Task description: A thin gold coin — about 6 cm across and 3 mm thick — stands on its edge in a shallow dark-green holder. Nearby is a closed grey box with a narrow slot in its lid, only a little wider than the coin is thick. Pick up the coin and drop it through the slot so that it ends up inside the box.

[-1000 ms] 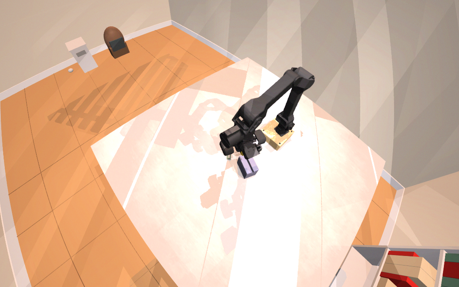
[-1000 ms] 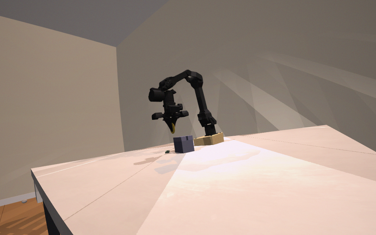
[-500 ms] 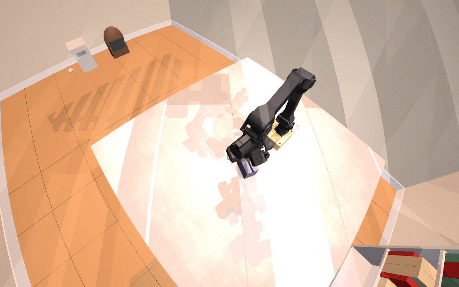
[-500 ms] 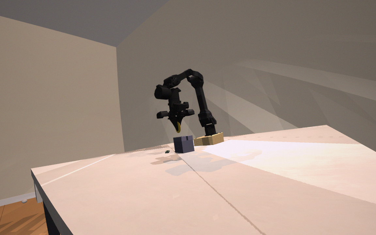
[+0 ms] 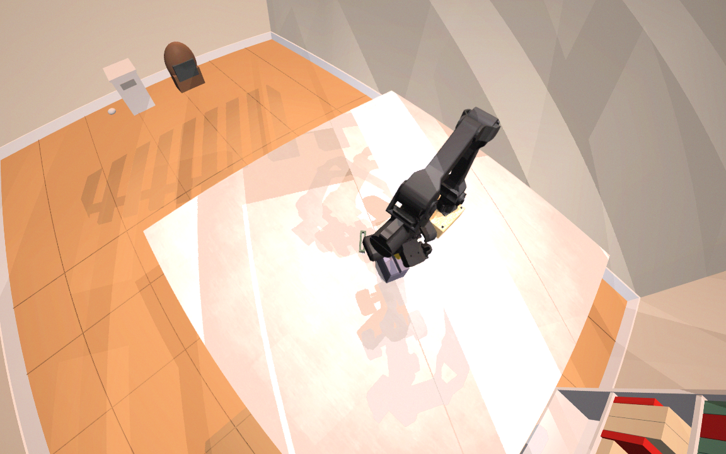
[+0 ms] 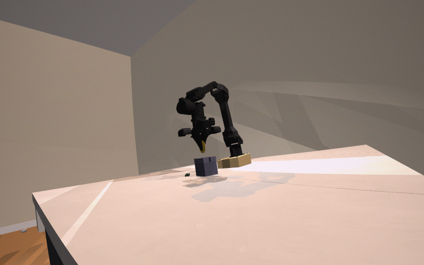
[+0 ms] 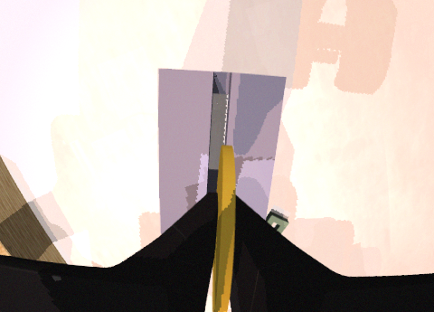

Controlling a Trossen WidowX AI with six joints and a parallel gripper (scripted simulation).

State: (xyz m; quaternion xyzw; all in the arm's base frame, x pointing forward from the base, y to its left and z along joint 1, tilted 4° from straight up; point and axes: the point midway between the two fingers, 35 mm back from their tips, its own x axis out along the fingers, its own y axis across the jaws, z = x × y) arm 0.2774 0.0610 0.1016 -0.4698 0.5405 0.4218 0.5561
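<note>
Now: the gold coin 2 cm above my gripper tip.
</note>
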